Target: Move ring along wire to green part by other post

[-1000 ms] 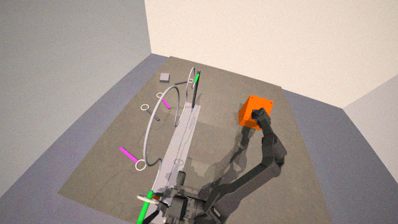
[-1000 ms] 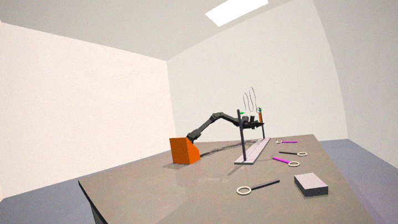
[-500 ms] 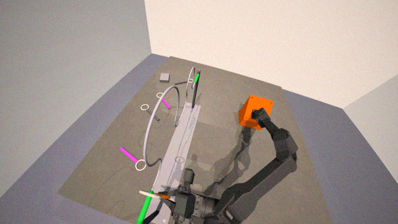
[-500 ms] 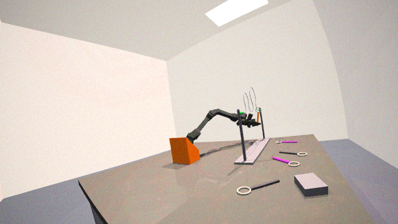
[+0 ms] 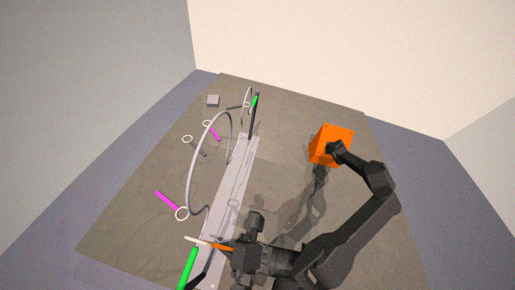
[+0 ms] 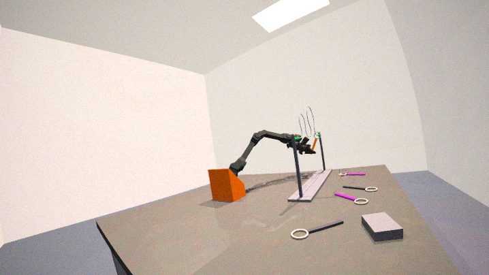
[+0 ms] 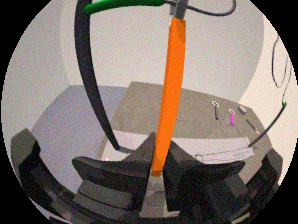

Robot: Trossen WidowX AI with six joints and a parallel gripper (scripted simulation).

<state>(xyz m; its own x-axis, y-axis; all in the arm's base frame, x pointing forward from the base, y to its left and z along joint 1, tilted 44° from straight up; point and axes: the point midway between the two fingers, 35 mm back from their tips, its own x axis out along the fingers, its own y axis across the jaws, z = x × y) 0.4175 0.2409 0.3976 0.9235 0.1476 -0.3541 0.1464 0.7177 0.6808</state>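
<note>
The ring with orange handle lies 9 cm above my gripper tip and 1 cm ahead of it. The rest, counted from my gripper tip: grey block (78 cm to the right, 23 cm ahead, 15 cm below).
</note>
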